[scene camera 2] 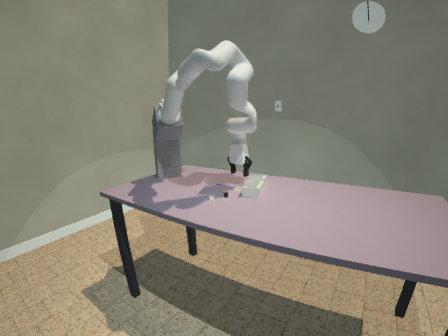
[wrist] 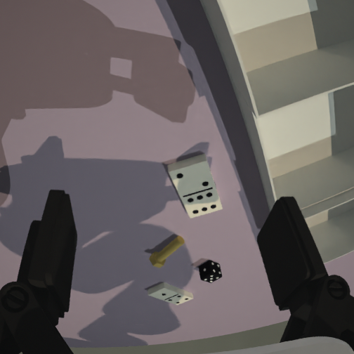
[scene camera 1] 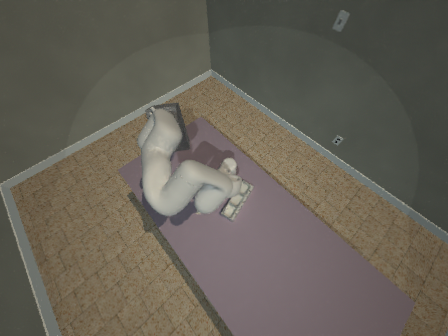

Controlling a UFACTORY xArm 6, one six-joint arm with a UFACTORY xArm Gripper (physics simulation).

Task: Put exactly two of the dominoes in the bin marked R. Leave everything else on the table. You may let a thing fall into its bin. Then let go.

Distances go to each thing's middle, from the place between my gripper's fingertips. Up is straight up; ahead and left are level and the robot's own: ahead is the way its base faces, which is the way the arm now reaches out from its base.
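Labels:
My hand is 40 mm above the pale bin unit (wrist: 284, 69), and it is also 20 mm to the left of the unit and 90 mm short of it.

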